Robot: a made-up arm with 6 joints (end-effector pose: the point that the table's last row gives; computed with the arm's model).
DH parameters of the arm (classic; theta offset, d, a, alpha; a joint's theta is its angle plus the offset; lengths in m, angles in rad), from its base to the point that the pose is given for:
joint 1: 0 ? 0.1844 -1.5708
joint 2: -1.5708 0 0.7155 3.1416
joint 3: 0 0 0.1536 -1.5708
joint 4: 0 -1.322 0 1.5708
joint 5: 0 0 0 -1.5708
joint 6: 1.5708 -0.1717 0 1.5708
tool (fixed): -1.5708 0 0 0
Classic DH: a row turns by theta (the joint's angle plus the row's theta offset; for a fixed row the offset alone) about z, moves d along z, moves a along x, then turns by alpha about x.
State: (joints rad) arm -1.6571 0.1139 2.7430 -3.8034 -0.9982 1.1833
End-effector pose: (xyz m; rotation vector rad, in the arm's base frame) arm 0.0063 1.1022 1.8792 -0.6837 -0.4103 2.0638
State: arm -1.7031 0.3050 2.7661 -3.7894 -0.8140 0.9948
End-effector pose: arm 0.0413 0.8814 2.0993 -0.3619 -0.4659 1.8513
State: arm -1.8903 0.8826 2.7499 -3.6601 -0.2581 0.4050
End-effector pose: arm -0.0580 -0.1061 2.5291 0.6798 -0.8979 1.2944
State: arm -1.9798 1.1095 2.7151 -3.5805 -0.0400 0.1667
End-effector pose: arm -0.2466 -0.5617 2.5132 1.0597 -1.2118 1.1364
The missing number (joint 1, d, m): 0.7076
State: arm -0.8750 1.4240 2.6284 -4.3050 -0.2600 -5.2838
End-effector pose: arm 0.7801 -0.9973 2.2627 1.9828 -1.0815 1.7586
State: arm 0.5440 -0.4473 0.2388 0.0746 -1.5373 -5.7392
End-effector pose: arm 0.7881 0.4618 2.1803 -0.7669 0.6848 0.6605
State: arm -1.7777 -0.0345 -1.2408 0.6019 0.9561 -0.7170
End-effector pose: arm -0.1108 -0.9146 0.1910 0.6237 -0.0625 -1.3097
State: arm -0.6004 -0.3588 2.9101 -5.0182 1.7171 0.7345
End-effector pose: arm -1.0037 0.8835 1.0098 0.5125 0.5082 0.6536
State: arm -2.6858 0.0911 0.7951 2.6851 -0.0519 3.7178
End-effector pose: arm -1.1540 -0.5614 2.5100 -1.0395 -0.0909 -2.5806
